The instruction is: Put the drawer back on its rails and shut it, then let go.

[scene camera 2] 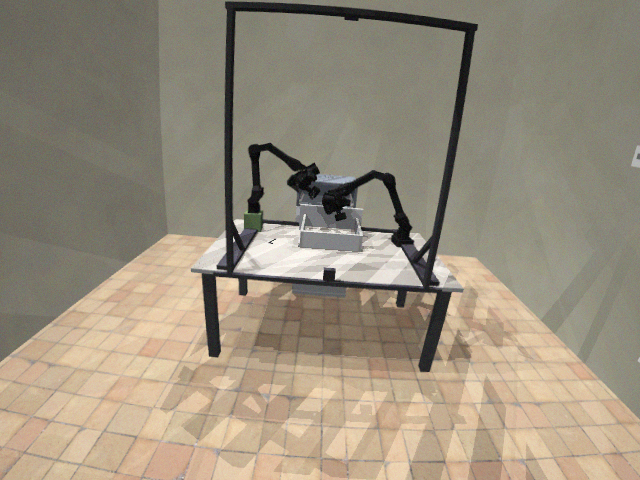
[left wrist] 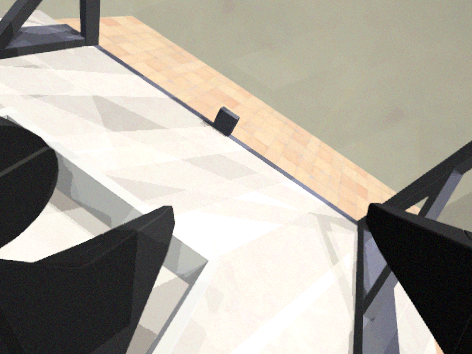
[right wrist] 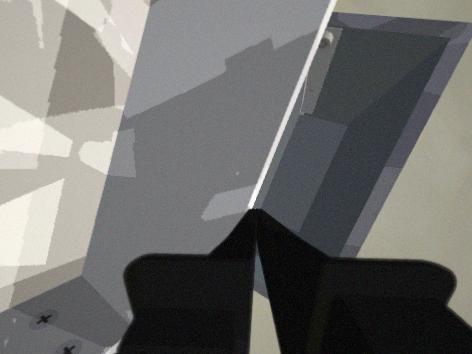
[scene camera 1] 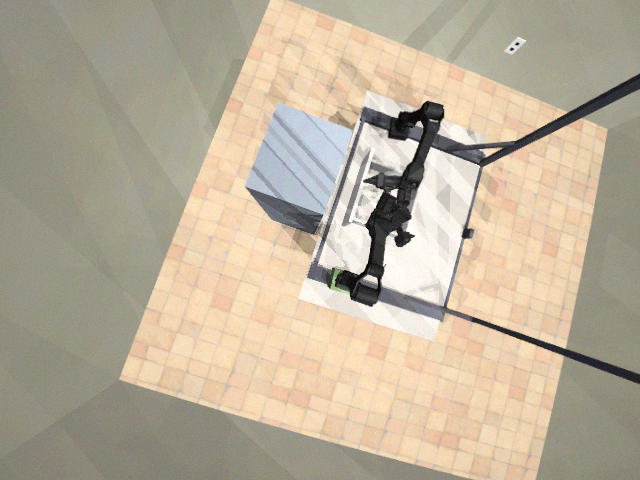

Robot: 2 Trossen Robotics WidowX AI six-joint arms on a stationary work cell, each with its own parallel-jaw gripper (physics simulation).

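Pixels of known places: left gripper, between the fingertips: (scene camera 2: 305,195) (left wrist: 269,213) (scene camera 1: 411,227); right gripper, between the fingertips: (right wrist: 254,214) (scene camera 1: 363,181); left arm's base, origin of its link: (scene camera 2: 253,212) (scene camera 1: 342,281); right arm's base, origin of its link: (scene camera 2: 403,237) (scene camera 1: 400,127).
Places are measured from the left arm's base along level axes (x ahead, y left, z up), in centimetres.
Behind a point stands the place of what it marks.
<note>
The grey-white drawer (scene camera 1: 360,188) @(x 44.2, y 3.5, z 5.1 cm) (scene camera 2: 330,241) @(x 44.3, y -27.1, z -5.9 cm) (left wrist: 100,192) @(x 45.0, y -26.1, z -3.1 cm) (right wrist: 200,125) @(x 43.6, y 2.8, z -0.1 cm) is out of the cabinet and rests on the table, its tall panel on the side facing the cabinet. The blue-grey cabinet (scene camera 1: 302,160) @(x 44.3, y 31.6, z 17.5 cm) (scene camera 2: 336,179) @(x 50.7, y 30.2, z 17.5 cm) stands beyond the table edge; its dark open inside shows in the right wrist view, with a light rail piece (right wrist: 324,75) @(x 27.4, y 27.7, z 5.2 cm). My right gripper (scene camera 1: 365,180) @(x 47.9, y 3.1, z 5.6 cm) (scene camera 2: 339,215) @(x 47.9, y 3.1, z 5.6 cm) (right wrist: 254,214) @(x 47.9, y 3.1, z 5.6 cm) is shut and empty, its tips at the panel's top edge; contact is unclear. My left gripper (scene camera 1: 405,238) @(x 30.0, y -19.4, z 16.0 cm) (scene camera 2: 312,192) @(x 30.0, y -19.4, z 16.0 cm) (left wrist: 269,213) @(x 30.0, y -19.4, z 16.0 cm) is open and empty, above the drawer's region.
The white table (scene camera 1: 434,206) @(x 52.0, y -42.3, z -10.8 cm) (scene camera 2: 279,258) @(x 18.8, y -41.6, z -10.8 cm) carries a dark overhead frame (scene camera 2: 230,129) @(x -0.4, y -60.1, z 48.7 cm). A green block (scene camera 1: 334,279) @(x 0.0, y 4.1, z 0.0 cm) (scene camera 2: 253,221) @(x 0.7, y -5.0, z -4.3 cm) is at the left arm's base. A small dark box (scene camera 1: 468,233) @(x 41.0, y -61.4, z -6.0 cm) (scene camera 2: 329,273) @(x 41.3, y -63.7, z -6.8 cm) (left wrist: 226,121) @(x 41.0, y -61.3, z -7.0 cm) sits on the table edge opposite the cabinet. Both arms reach inward, close together.
</note>
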